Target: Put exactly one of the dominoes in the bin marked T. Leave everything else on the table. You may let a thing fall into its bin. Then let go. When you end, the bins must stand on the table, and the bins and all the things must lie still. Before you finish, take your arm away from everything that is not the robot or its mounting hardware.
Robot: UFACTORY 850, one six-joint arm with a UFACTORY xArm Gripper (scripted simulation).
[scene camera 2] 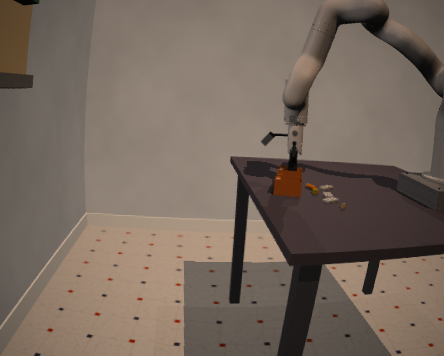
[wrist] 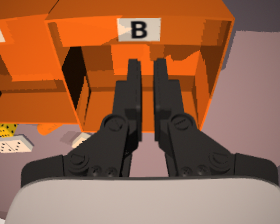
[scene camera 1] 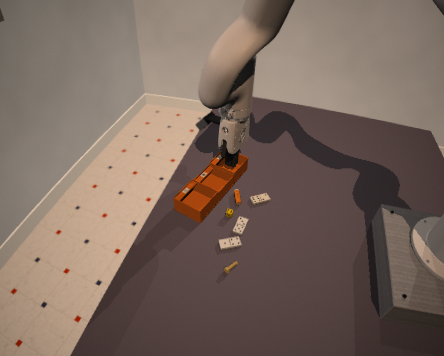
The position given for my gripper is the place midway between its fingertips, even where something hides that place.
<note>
In view: my gripper (scene camera 1: 231, 164) and an orange bin (scene camera 1: 197, 199).
The orange bin shows as well in scene camera 2 (scene camera 2: 290, 185) and in the wrist view (wrist: 89, 73). My gripper also shows in the wrist view (wrist: 147, 77).
</note>
